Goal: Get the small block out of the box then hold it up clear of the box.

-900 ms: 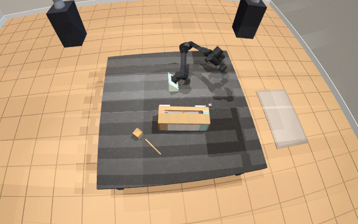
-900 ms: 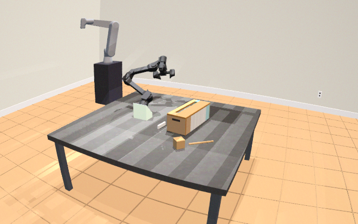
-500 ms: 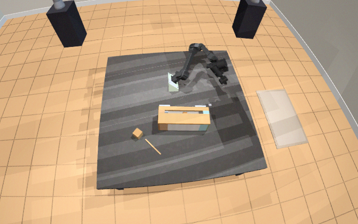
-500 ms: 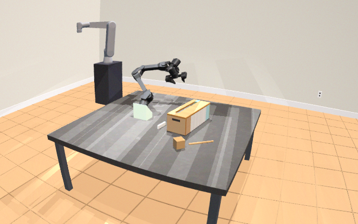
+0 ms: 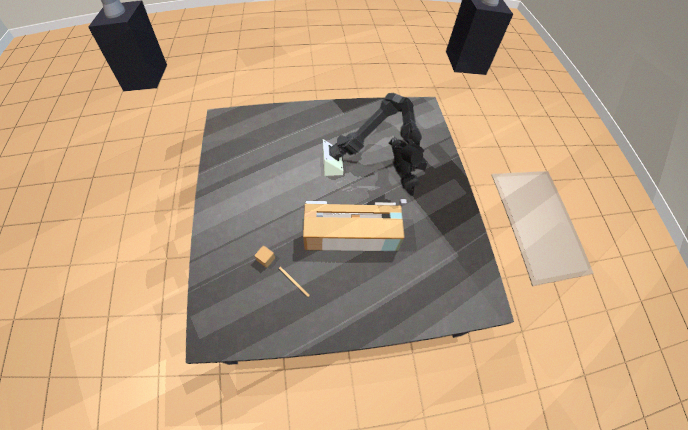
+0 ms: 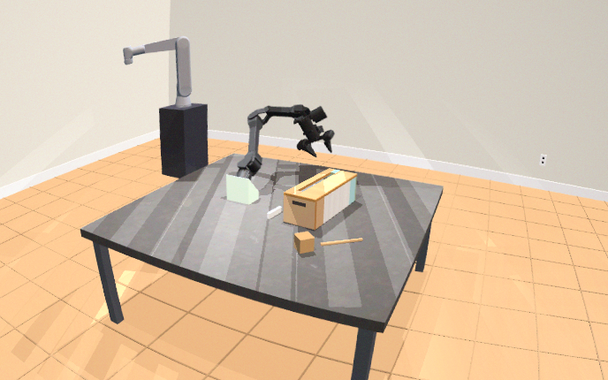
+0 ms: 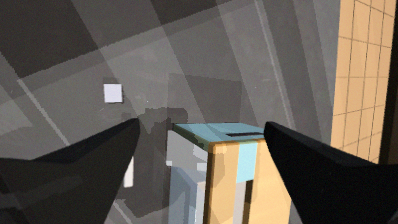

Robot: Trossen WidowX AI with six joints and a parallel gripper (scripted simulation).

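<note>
Now: the small orange block 22 cm to the right of my gripper tip, 9 cm below it and 8 cm ahead of it. The rest, counted from my gripper tip: thin wooden stick: 46 cm to the right, 31 cm ahead, 18 cm below; then tan box: 22 cm to the right, 12 cm below, 7 cm ahead.
</note>
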